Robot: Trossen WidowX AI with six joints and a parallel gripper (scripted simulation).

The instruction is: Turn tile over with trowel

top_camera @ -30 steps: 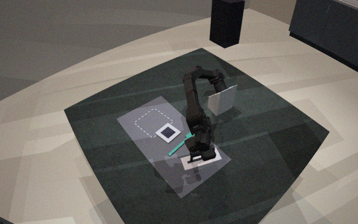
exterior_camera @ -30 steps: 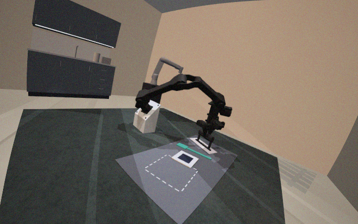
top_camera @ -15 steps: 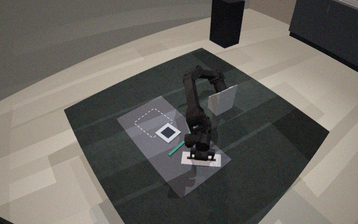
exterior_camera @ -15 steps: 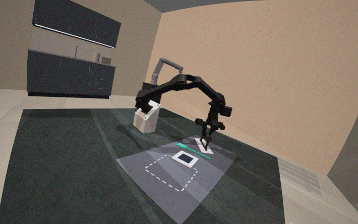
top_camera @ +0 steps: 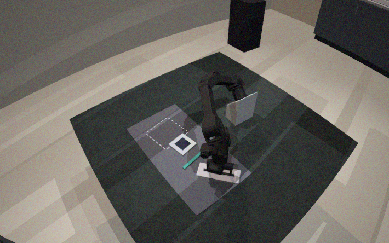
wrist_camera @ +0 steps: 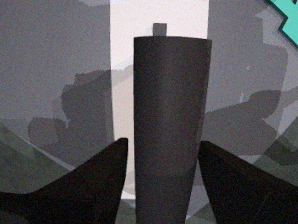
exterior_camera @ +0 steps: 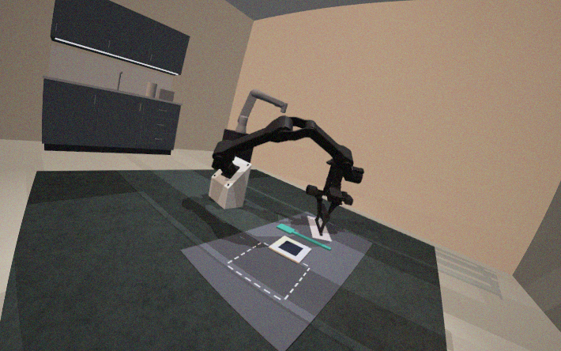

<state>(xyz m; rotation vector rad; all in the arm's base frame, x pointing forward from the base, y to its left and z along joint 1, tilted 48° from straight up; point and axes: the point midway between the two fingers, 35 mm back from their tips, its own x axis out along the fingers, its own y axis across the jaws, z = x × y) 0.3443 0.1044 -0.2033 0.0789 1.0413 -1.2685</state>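
Right now my gripper tip is 3 cm above the trowel, 1 cm to the left of it and 1 cm short of it. Also, from my gripper tip: grey mat: 21 cm to the right, 8 cm below, 5 cm ahead; then teal flat tool: 14 cm to the right, 6 cm below, 1 cm behind; then tile: 24 cm to the right, 6 cm below, 3 cm ahead.
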